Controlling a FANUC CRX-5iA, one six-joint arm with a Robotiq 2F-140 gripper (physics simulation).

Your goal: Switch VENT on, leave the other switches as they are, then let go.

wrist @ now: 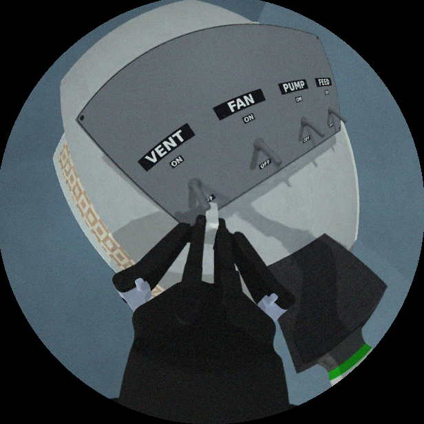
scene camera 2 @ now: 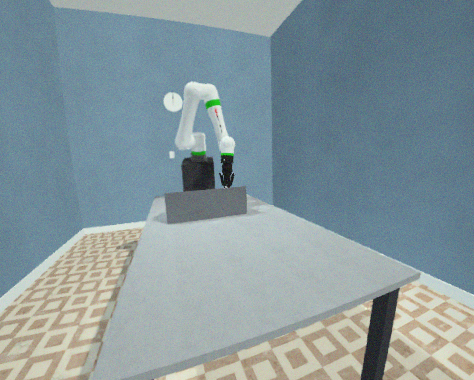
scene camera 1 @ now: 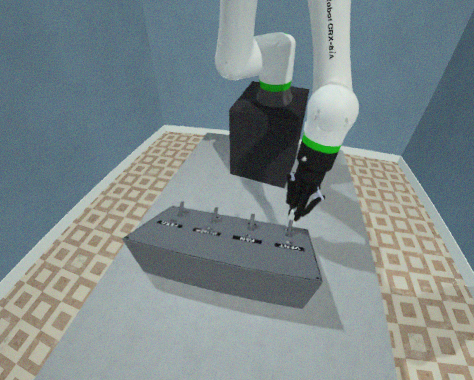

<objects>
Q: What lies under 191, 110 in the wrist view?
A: A grey switch box.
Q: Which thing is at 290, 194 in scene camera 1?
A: My gripper.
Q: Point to a grey switch box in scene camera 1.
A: At 264, 263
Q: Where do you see a grey switch box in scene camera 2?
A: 186, 206
</objects>
